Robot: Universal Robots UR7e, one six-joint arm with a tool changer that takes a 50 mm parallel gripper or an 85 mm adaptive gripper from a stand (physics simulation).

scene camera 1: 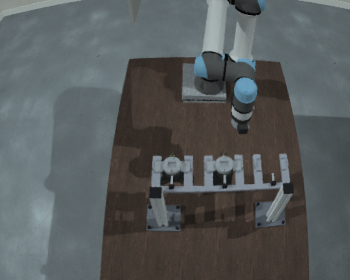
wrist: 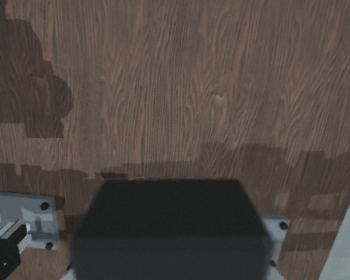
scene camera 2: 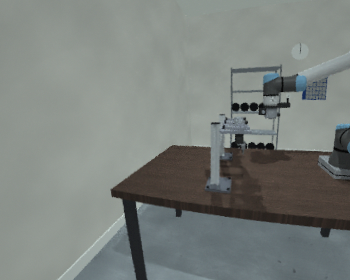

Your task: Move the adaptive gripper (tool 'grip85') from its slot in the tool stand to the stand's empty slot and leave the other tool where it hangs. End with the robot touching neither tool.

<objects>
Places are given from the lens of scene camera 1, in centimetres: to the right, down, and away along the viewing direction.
tool stand [scene camera 1: 160, 217]: -6, 30, 130
</objects>
